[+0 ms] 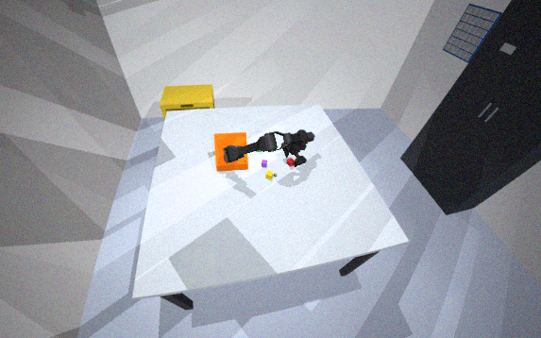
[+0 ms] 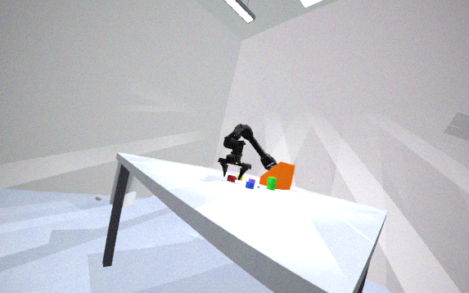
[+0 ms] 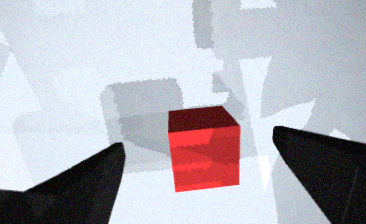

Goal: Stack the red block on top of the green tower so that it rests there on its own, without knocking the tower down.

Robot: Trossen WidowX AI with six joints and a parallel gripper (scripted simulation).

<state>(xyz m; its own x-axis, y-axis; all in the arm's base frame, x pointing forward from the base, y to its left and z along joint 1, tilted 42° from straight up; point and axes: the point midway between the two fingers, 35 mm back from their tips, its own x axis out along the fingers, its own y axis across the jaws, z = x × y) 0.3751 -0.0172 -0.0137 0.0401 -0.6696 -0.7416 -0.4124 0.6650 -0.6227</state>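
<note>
The red block is right at my gripper tip. Also, from my gripper tip: yellow block 150 mm behind, 100 mm to the right; purple block 170 mm behind; blue block 150 mm to the left.
</note>
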